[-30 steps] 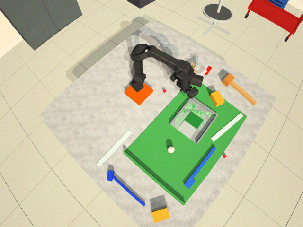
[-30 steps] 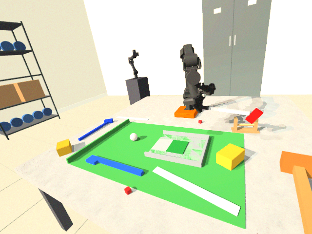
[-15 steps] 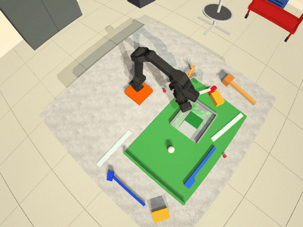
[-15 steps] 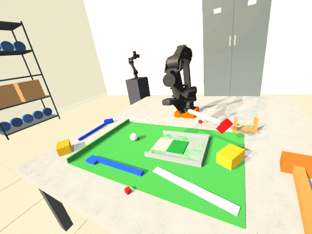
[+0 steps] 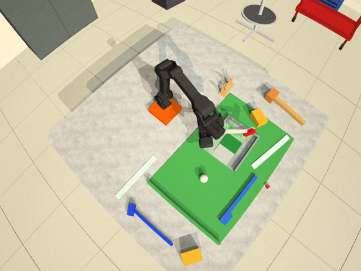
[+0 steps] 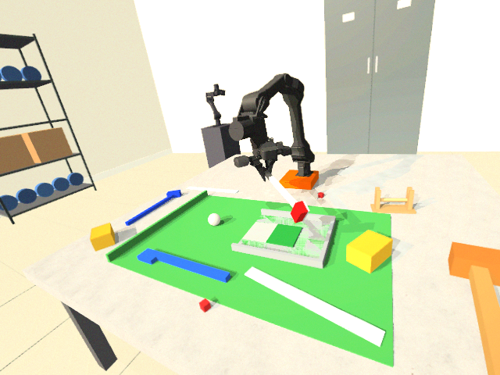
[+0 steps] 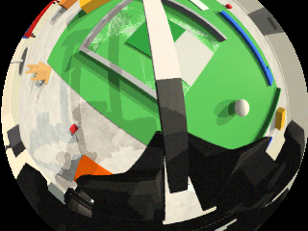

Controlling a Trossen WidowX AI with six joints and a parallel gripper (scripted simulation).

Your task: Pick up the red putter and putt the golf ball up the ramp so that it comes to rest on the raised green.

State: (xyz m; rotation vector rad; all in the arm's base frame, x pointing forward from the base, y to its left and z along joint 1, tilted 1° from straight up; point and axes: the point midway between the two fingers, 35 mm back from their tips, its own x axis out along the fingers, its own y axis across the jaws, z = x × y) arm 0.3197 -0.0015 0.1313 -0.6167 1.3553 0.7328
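The red putter is 70 mm ahead of my gripper tip, 90 mm to the left of it and 10 mm above it. The rest, counted from my gripper tip: wooden stand (160 mm behind, 360 mm to the left, 90 mm below); white golf ball (140 mm ahead, 140 mm to the right, 100 mm below); green mat (160 mm ahead, 20 mm to the left, 120 mm below).
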